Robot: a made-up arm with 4 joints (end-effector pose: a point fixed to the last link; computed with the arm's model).
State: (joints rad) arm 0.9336 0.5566 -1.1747 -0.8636
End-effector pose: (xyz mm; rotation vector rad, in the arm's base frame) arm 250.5 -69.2 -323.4 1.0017 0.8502 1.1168
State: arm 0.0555 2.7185 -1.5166 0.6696
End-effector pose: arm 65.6 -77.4 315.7 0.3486 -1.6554 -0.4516
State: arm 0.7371 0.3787 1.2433 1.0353
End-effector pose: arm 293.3 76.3 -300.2 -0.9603 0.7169 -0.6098
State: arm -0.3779 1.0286 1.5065 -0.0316
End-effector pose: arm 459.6 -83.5 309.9 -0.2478 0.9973 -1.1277
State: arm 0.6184 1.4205 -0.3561 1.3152
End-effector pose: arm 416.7 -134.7 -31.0 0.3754 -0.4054 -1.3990
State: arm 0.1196 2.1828 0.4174 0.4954
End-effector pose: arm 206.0 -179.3 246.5 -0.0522 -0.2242 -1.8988
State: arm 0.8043 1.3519 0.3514 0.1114
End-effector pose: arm 310.1 -142.3 -55.8 -0.3746 1.0199 -0.9017
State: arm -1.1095 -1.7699 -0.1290 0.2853
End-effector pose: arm 18.3 347.7 321.9 -0.3174 0.5260 2.0785
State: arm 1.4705 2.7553 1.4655 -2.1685
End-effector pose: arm 270.8 -2.3 308.6 0.7830 1.9970 -1.9558
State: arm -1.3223 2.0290 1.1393 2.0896
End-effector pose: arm 69.6 -358.7 273.9 -0.3697 0.6063 2.6021
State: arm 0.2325 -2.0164 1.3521 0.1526
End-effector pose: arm 13.8 329.2 203.8 -0.5284 0.5475 2.0866
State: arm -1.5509 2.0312 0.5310 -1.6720
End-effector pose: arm -92.7 -297.4 229.0 0.7375 -0.0285 0.3047
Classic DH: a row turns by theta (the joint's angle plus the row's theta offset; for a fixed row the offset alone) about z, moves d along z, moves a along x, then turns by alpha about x. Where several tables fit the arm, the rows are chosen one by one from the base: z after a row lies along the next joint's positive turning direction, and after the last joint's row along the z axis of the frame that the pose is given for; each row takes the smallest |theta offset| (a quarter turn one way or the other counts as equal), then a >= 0, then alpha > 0; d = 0 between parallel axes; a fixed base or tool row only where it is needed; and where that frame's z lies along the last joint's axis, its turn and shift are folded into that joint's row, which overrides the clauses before.
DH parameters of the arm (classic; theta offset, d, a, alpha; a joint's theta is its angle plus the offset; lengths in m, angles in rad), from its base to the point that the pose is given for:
base (fixed): 0.2808 0.1833 0.0238 -1.4866
joint 1: 0.4146 0.0316 0.2167 -1.7624
joint 2: -1.1895 0.0211 0.1334 1.215
joint 3: -0.22 -0.3796 0.013 -1.5735
joint 4: 0.1683 -0.0523 -0.0501 -2.1971
tool (fixed): -0.658 -0.082 0 0

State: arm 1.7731 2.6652 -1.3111 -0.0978
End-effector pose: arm 160.3 -69.5 182.7 -0.7125 0.5357 0.1037
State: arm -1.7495 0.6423 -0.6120 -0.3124
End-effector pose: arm 89.9 -189.2 642.1 0.3892 -1.4433 0.9860
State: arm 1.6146 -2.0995 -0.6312 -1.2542
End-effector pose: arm -125.1 391.9 150.1 -2.0852 0.4079 -1.0452
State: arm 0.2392 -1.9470 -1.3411 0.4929
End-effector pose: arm 26.4 339.5 189.4 -1.4923 -1.9034 -0.9675
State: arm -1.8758 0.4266 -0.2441 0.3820
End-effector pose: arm 1.8 -101.9 691.3 0.9683 -1.3941 0.6859
